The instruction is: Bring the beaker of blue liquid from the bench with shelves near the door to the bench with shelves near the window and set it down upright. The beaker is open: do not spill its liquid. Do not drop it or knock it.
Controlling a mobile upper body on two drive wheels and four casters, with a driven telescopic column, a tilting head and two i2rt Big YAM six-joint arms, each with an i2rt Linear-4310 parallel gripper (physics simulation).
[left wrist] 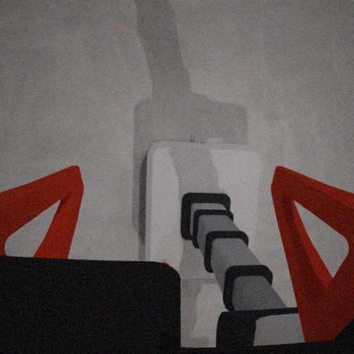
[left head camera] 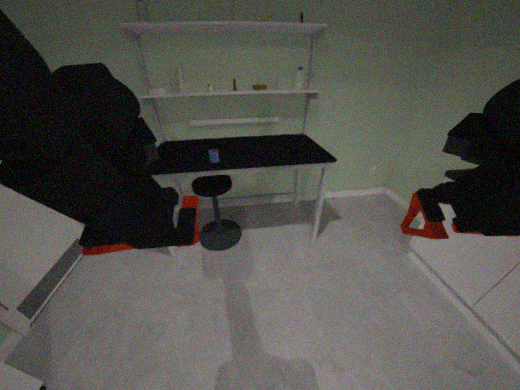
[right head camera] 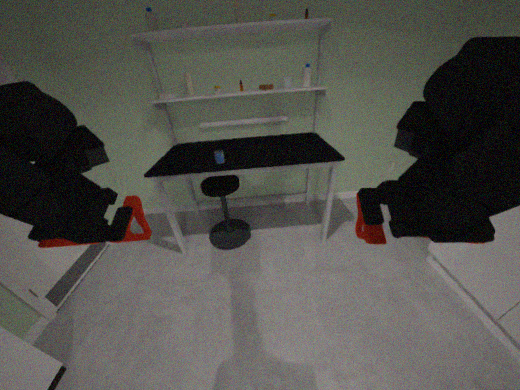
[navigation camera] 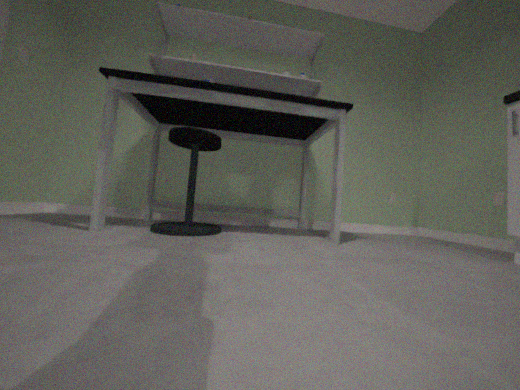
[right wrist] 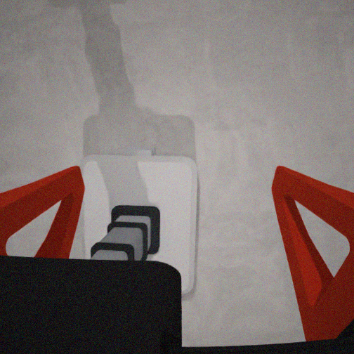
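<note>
A small beaker of blue liquid (left head camera: 214,156) (right head camera: 219,157) stands upright on the black top of a bench with shelves (left head camera: 260,150) (right head camera: 272,147) (navigation camera: 225,92), left of its middle and near the front edge. Whether this is the bench near the door or the one near the window cannot be told. My left gripper (left wrist: 177,176) is open and empty, held above the robot's own base, well short of the bench. My right gripper (right wrist: 177,176) is open and empty too, also far from the beaker. The wrist views do not show the beaker.
A black round stool (left head camera: 212,185) (right head camera: 220,185) (navigation camera: 195,138) stands at the bench front, below the beaker. Bottles and small items stand on the shelves (left head camera: 230,93) (right head camera: 245,95). White cabinets (left head camera: 475,275) (right head camera: 485,275) are at the right; a white door-like panel (left head camera: 35,240) is at the left.
</note>
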